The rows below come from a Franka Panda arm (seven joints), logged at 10 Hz.
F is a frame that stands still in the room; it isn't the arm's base.
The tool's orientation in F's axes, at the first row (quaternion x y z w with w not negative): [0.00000, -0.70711, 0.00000, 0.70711]
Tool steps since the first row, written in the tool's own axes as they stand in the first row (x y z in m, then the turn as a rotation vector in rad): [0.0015, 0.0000, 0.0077, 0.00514, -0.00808, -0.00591]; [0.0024, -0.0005, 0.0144, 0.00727, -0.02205, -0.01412]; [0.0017, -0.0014, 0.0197, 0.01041, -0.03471, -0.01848]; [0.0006, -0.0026, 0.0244, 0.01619, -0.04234, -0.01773]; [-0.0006, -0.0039, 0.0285, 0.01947, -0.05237, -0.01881]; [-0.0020, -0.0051, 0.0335, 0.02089, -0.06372, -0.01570]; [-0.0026, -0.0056, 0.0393, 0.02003, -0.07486, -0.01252]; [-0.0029, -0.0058, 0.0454, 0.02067, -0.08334, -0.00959]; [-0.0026, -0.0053, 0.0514, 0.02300, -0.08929, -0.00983]
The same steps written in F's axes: [-0.0077, 0.0000, 0.0015, 0.00591, -0.00808, 0.00514]; [-0.0144, -0.0005, 0.0024, 0.01412, -0.02205, 0.00727]; [-0.0197, -0.0014, 0.0017, 0.01848, -0.03471, 0.01041]; [-0.0244, -0.0026, 0.0006, 0.01773, -0.04234, 0.01619]; [-0.0285, -0.0039, -0.0006, 0.01881, -0.05237, 0.01947]; [-0.0335, -0.0051, -0.0020, 0.01570, -0.06372, 0.02089]; [-0.0393, -0.0056, -0.0026, 0.01252, -0.07486, 0.02003]; [-0.0454, -0.0058, -0.0029, 0.00959, -0.08334, 0.02067]; [-0.0514, -0.0053, -0.0026, 0.00983, -0.08929, 0.02300]
